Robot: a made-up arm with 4 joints. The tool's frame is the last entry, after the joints. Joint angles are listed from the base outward. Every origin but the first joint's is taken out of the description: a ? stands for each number. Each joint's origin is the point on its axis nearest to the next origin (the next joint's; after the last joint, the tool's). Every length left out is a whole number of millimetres.
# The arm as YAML. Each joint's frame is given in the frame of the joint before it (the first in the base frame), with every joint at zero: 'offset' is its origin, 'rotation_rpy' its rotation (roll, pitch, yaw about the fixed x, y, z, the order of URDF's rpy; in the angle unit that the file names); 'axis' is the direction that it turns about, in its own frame. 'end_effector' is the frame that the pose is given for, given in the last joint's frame.
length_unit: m
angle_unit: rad
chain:
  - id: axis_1
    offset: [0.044, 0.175, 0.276]
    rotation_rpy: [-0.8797, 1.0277, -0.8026]
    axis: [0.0, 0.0, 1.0]
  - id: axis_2
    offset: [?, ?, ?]
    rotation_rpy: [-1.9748, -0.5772, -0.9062]
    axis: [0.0, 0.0, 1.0]
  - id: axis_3
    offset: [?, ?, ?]
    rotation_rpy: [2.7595, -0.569, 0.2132]
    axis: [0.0, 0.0, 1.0]
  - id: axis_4
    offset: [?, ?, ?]
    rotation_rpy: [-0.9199, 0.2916, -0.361]
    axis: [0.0, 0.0, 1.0]
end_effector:
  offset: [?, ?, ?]
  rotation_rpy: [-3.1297, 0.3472, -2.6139]
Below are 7 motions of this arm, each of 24 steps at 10 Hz.
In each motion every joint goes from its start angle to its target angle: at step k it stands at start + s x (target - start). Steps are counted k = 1, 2, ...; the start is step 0. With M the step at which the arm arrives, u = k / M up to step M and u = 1 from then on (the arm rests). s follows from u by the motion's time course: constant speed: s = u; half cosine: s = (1 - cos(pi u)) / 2; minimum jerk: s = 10 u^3 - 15 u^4 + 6 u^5.
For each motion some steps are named. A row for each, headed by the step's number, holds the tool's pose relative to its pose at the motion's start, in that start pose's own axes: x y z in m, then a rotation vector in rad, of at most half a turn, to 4 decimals.
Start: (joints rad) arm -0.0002 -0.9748 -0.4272 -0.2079
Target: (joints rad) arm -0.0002 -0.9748 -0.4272 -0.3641
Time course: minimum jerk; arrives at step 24
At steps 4, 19, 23, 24:
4: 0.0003 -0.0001 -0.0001 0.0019 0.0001 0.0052
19: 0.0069 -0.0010 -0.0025 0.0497 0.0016 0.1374
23: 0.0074 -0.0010 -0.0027 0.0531 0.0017 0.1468
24: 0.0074 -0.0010 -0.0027 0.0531 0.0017 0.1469

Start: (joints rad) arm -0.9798 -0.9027 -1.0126 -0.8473
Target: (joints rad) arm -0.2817 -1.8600 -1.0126 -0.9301
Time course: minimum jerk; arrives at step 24
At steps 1, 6, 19, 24:
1: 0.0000 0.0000 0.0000 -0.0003 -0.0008 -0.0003
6: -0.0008 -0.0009 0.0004 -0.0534 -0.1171 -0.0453
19: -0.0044 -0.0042 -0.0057 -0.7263 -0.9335 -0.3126
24: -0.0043 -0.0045 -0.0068 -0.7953 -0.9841 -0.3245

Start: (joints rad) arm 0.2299 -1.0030 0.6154 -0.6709
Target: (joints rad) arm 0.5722 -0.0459 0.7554 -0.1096
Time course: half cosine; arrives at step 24
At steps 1, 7, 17, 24:
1: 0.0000 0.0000 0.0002 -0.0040 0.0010 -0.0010
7: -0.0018 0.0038 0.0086 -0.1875 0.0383 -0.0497
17: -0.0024 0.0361 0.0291 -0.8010 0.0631 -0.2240
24: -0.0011 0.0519 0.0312 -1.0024 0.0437 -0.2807

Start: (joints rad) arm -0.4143 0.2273 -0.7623 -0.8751
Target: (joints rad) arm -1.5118 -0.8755 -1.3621 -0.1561
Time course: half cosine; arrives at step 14
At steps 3, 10, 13, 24:
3: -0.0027 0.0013 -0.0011 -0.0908 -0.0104 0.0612
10: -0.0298 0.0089 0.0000 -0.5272 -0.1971 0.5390
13: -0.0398 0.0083 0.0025 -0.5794 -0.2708 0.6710
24: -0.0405 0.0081 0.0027 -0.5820 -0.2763 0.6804

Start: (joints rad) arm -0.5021 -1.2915 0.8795 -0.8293
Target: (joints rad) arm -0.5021 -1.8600 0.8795 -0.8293
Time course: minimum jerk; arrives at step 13
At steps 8, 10, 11, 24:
8: -0.0151 0.0162 -0.0348 0.1994 -0.2766 -0.2147
10: -0.0169 0.0227 -0.0449 0.2576 -0.3574 -0.2774
11: -0.0171 0.0245 -0.0475 0.2732 -0.3791 -0.2943
24: -0.0173 0.0255 -0.0489 0.2813 -0.3903 -0.3029

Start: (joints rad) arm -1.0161 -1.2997 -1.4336 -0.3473
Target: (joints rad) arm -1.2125 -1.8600 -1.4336 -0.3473
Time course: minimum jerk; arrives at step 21
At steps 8, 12, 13, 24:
8: -0.0093 0.0005 0.0015 0.0140 -0.1477 0.0270
12: -0.0208 0.0001 0.0017 0.0413 -0.3271 0.0548
13: -0.0235 -0.0001 0.0014 0.0495 -0.3698 0.0605
24: -0.0326 -0.0013 0.0000 0.0820 -0.5162 0.0770

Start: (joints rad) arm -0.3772 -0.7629 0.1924 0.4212
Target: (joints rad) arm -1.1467 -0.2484 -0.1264 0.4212
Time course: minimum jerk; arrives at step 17
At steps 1, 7, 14, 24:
1: 0.0002 -0.0001 0.0002 -0.0014 0.0009 0.0020
7: 0.0475 -0.0115 0.0391 -0.2366 0.1462 0.3715
14: 0.1322 0.0176 0.0770 -0.6156 0.3190 1.1145
24: 0.1365 0.0212 0.0780 -0.6382 0.3252 1.1664

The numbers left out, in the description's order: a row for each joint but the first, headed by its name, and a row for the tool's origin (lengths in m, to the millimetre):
axis_2: 0.1 0.068 0.0
axis_3: 0.008 -0.038 0.0
axis_4: 0.025 -0.065 0.0
tool: 0.034 -0.038 0.0

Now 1 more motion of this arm.
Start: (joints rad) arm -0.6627 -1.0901 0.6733 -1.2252
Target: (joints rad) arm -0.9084 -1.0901 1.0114 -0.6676
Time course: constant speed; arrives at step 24
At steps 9, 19, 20, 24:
9: -0.0147 0.0077 0.0117 -0.0486 -0.0440 -0.2650
19: -0.0281 0.0200 0.0240 -0.0987 -0.0771 -0.5671
20: -0.0292 0.0214 0.0252 -0.1036 -0.0794 -0.5976
24: -0.0331 0.0273 0.0300 -0.1231 -0.0873 -0.7205

